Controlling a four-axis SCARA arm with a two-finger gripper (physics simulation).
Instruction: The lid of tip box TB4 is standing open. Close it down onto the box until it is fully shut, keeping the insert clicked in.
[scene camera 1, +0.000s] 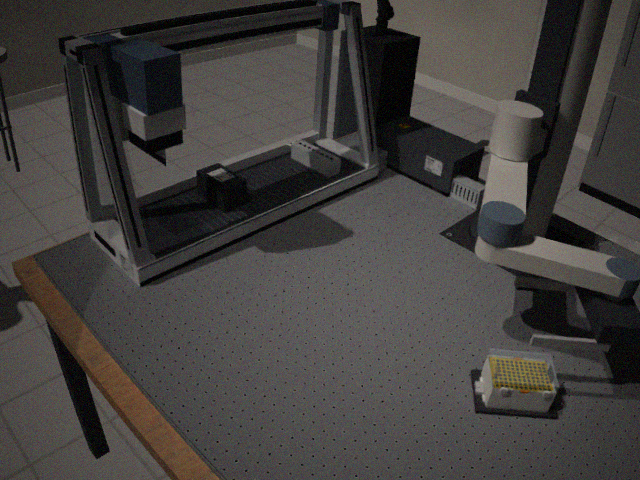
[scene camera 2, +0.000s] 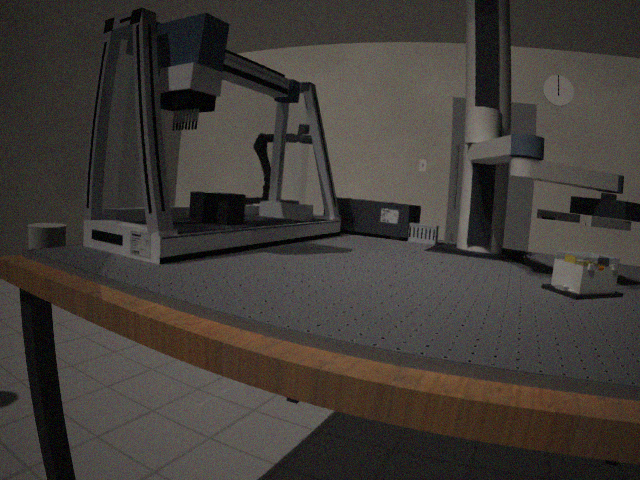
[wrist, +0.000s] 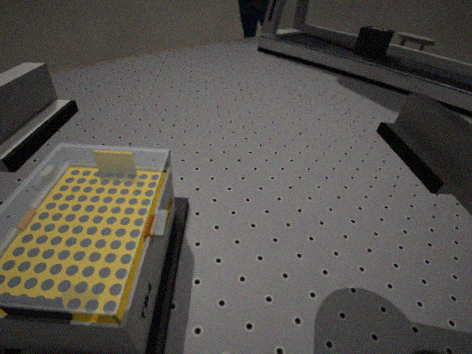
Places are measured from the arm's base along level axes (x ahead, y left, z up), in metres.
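Pixels of known places: gripper, fingertip midpoint: (scene camera 1: 523, 308) (scene camera 2: 562, 217) (wrist: 235, 97); arm's base at its link origin: (scene camera 2: 478, 256).
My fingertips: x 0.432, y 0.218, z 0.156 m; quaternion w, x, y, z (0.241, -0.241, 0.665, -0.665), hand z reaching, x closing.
Ahead of a thing's pixels: the offset from my fingertips to its top centre. "spot": to the spot under its first point.
Tip box TB4 @[0.063 m ahead, 0.059 m left, 0.066 m down] (scene camera 1: 518, 400) (scene camera 2: 566, 275) (wrist: 131, 315) is a pale box on a dark base plate (scene camera 1: 482, 411) (wrist: 172, 260). Its clear lid @[spot: 0.036 m ahead, 0.040 m left, 0.066 m down] (scene camera 1: 522, 354) (wrist: 151, 157) lies low and about level over the box top; whether it is fully shut I cannot tell. Through it the yellow insert @[0.063 m ahead, 0.059 m left, 0.069 m down] (scene camera 1: 519, 373) (wrist: 85, 225) with rows of round holes looks level; its clips are too blurred to judge. My gripper (scene camera 2: 562, 219) (wrist: 235, 97) is open and empty, above the box's height and apart from it. In the wrist view the box lies low left, below the left finger.
A gantry machine (scene camera 1: 263, 223) (scene camera 2: 253, 234) (wrist: 320, 56) stands at the far side with a black block @[spot: 0.130 m ahead, 0.743 m right, 0.024 m down] (scene camera 1: 222, 186) in it. A dark grey unit @[spot: 0.470 m back, 0.540 m right, 0.028 m down] (scene camera 1: 434, 152) (scene camera 2: 377, 218) stands between it and the arm's column (scene camera 2: 483, 201). The perforated table has a wooden edge (scene camera 1: 111, 384).
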